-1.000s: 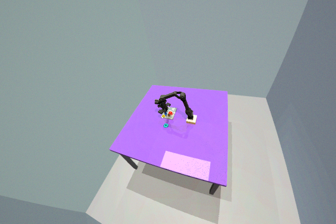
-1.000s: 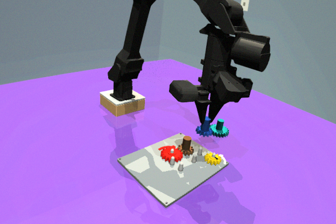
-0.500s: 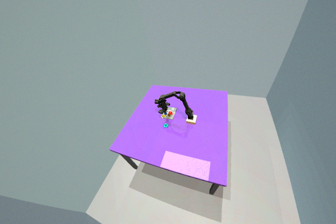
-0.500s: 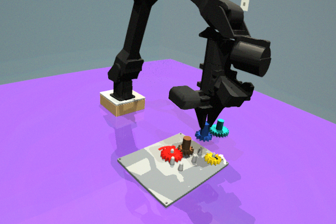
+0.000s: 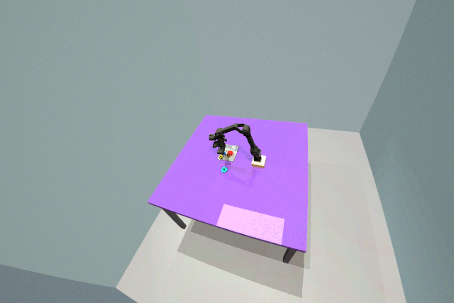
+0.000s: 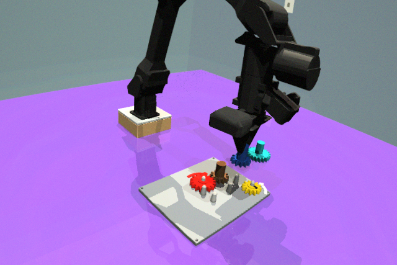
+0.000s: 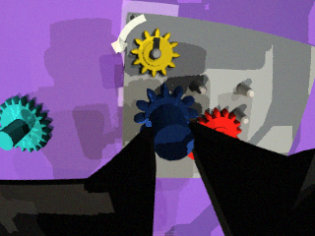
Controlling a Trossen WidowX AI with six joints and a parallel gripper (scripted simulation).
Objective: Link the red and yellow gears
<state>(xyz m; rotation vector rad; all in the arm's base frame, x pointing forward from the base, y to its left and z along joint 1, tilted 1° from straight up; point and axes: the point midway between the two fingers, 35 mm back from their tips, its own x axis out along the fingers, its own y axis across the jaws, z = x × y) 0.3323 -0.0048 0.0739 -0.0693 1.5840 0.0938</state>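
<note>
Now: gripper tip 6 cm above the brown gear, 3 cm past it and 2 cm to the left of it. Also, from my gripper tip: blue gear: 1 cm below; then red gear: 7 cm below, 6 cm to the right, 4 cm behind; then yellow gear: 7 cm below, 4 cm ahead, 1 cm to the left.
</note>
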